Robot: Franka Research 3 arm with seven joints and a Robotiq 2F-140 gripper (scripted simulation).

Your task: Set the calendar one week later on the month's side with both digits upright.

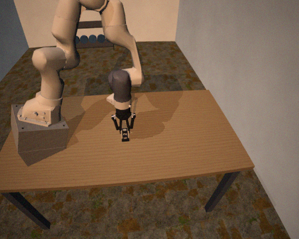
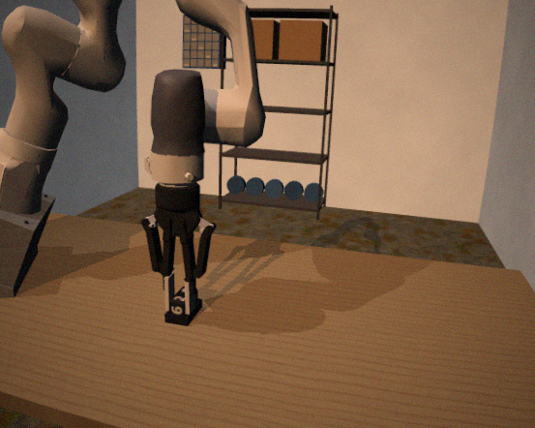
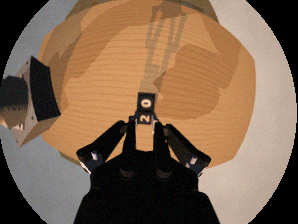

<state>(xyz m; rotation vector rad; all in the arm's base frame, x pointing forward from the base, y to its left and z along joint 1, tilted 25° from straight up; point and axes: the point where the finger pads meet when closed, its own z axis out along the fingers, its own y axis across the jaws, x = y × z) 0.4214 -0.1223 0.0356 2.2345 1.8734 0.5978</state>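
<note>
Now: the black calendar tray 20 mm to the left of my hand and 40 mm below it. Also, from my hand: cube: 30 mm below.
</note>
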